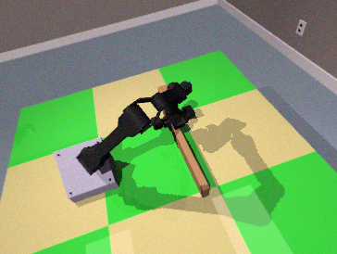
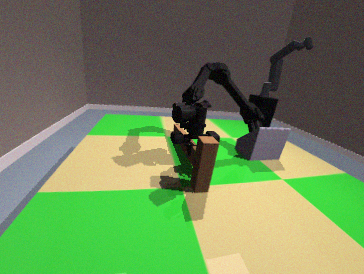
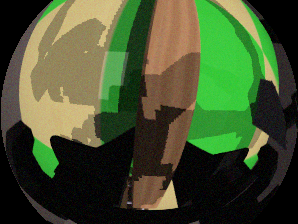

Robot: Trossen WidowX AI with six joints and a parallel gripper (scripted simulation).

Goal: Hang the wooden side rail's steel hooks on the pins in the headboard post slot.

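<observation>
The headboard post lies 140 mm to the left of my gripper tip, 40 mm above it and 10 mm ahead of it.
</observation>
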